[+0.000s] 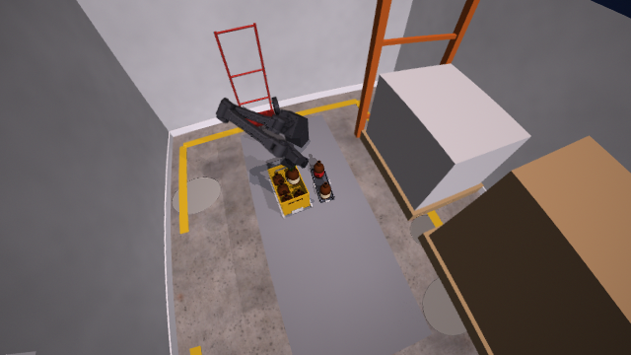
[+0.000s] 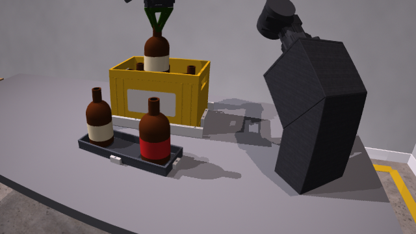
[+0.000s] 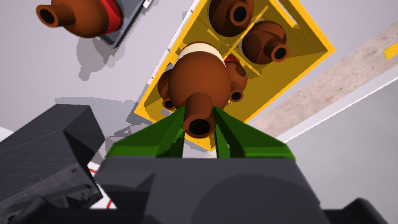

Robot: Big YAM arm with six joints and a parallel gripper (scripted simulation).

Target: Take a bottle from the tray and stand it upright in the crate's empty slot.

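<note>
Now: the yellow crate 210 mm below my hand, 40 mm to the right of it and 10 mm behind it. Also, from my hand: dark tray: 280 mm below, 180 mm to the left, 60 mm ahead.
</note>
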